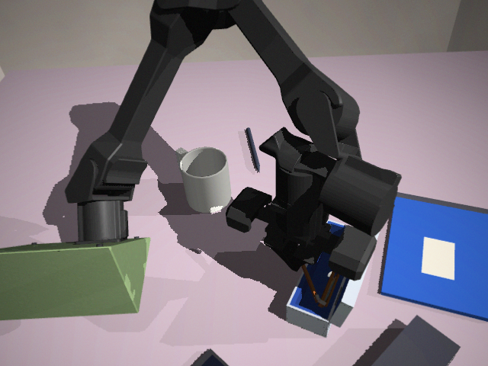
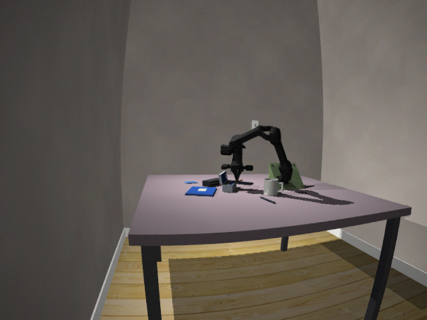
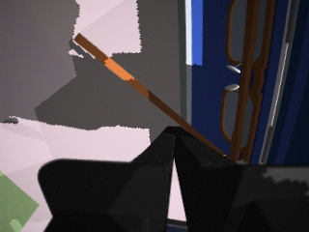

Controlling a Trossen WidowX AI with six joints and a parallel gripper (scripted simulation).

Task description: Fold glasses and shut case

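Now: the glasses case 60 mm ahead of my hand, 10 mm to the right of it and 30 mm below it. From my hand the other things lie so: dark grey box: 90 mm ahead, 160 mm to the right, 60 mm below; white mug: 120 mm behind, 210 mm to the left, 40 mm below; glasses case lid: 80 mm ahead, 20 mm to the right, 10 mm below.
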